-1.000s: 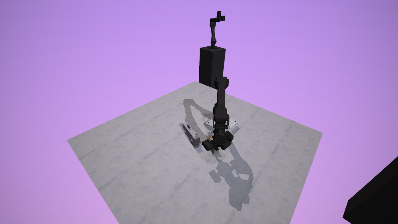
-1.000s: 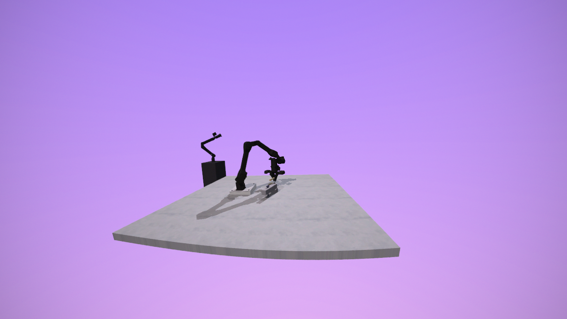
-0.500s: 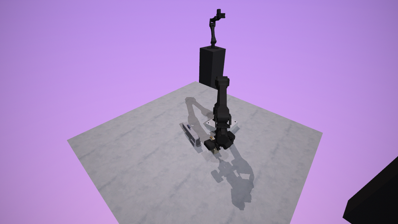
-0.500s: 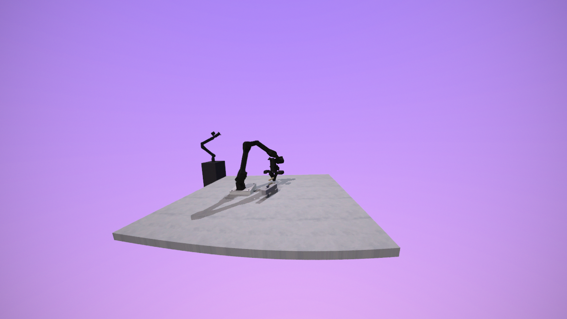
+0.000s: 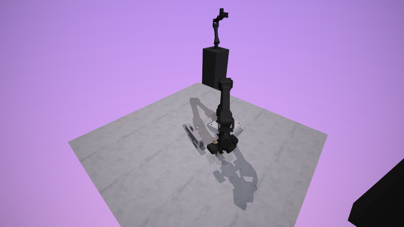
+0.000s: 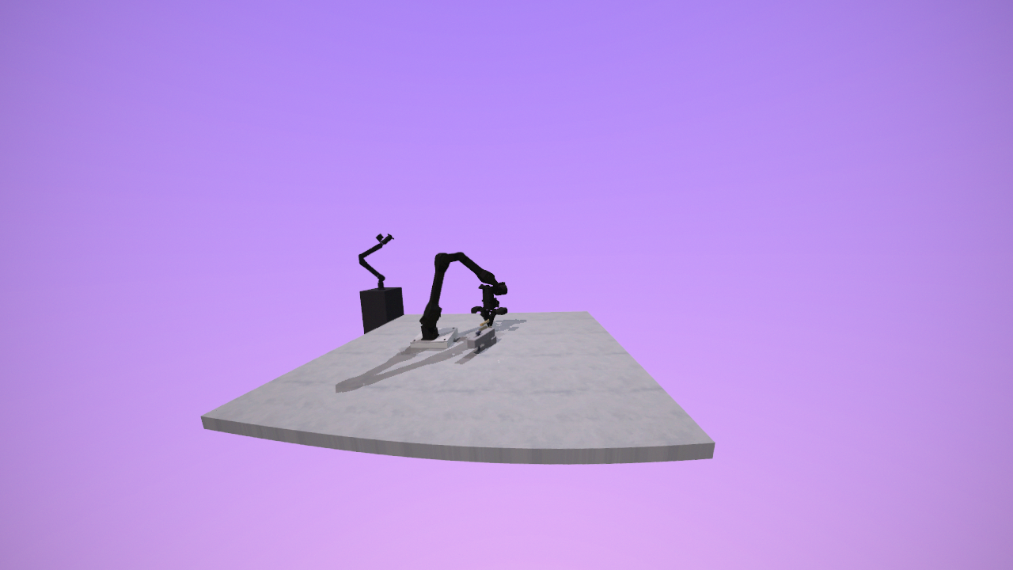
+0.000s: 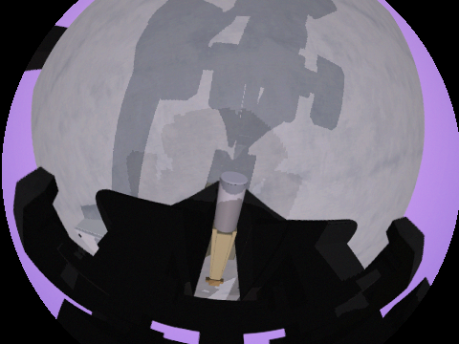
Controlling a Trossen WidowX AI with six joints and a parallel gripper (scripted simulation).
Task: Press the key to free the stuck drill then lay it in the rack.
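Now: gripper tip 1 cm past the drill, 4 cm to the left of it and 3 cm below it. From my gripper tip the other things lie so: rack: 1 cm behind, 5 cm to the right, 1 cm below; then long grey block: 3 cm ahead, 23 cm to the right, 1 cm above; then key: 2 cm ahead, 26 cm to the right, 2 cm above.
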